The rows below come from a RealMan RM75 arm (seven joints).
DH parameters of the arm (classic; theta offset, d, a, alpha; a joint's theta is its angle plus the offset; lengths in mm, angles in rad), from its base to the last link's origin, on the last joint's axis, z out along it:
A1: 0 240.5 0 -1.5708
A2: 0 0 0 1.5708
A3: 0 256 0 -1.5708
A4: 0 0 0 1.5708
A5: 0 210 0 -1.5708
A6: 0 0 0 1.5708
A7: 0 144 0 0
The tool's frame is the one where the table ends.
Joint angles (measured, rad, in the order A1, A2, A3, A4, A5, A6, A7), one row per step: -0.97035 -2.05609 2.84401 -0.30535 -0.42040 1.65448 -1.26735; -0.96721 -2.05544 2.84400 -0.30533 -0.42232 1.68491 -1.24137; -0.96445 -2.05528 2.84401 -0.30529 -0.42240 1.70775 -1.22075; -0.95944 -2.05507 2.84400 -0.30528 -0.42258 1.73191 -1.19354; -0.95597 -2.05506 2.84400 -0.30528 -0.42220 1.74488 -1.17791; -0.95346 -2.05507 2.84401 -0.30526 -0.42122 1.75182 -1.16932; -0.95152 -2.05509 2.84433 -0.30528 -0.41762 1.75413 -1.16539; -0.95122 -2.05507 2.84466 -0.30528 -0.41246 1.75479 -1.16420; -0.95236 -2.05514 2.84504 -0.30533 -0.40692 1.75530 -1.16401; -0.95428 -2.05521 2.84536 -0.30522 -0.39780 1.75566 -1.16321; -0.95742 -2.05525 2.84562 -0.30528 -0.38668 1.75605 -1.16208; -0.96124 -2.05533 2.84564 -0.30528 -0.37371 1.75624 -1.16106; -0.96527 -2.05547 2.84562 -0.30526 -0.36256 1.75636 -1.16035; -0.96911 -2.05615 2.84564 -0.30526 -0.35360 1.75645 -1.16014
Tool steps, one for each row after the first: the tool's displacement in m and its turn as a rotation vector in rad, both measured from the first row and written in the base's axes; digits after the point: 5 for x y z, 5 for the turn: 0.00134 -0.00365 0.00159 0.00267 -0.01331 -0.03459; 0.00211 -0.00665 0.00259 0.00458 -0.02261 -0.06110; 0.00211 -0.01016 0.00373 0.01063 -0.03178 -0.09081; 0.00180 -0.01224 0.00429 0.01433 -0.03640 -0.10673; 0.00134 -0.01353 0.00451 0.01596 -0.03835 -0.11488; 0.00054 -0.01444 0.00428 0.01482 -0.03626 -0.11800; 0.00010 -0.01502 0.00384 0.01158 -0.03256 -0.12007; 0.00014 -0.01538 0.00334 0.00740 -0.02870 -0.12283; 0.00022 -0.01592 0.00250 0.00116 -0.02225 -0.12739; 0.00054 -0.01640 0.00155 -0.00608 -0.01424 -0.13373; 0.00097 -0.01691 0.00044 -0.01448 -0.00503 -0.14080; 0.00160 -0.01723 -0.00052 -0.02181 0.00283 -0.14746; 0.00239 -0.01752 -0.00151 -0.02837 0.00879 -0.15317
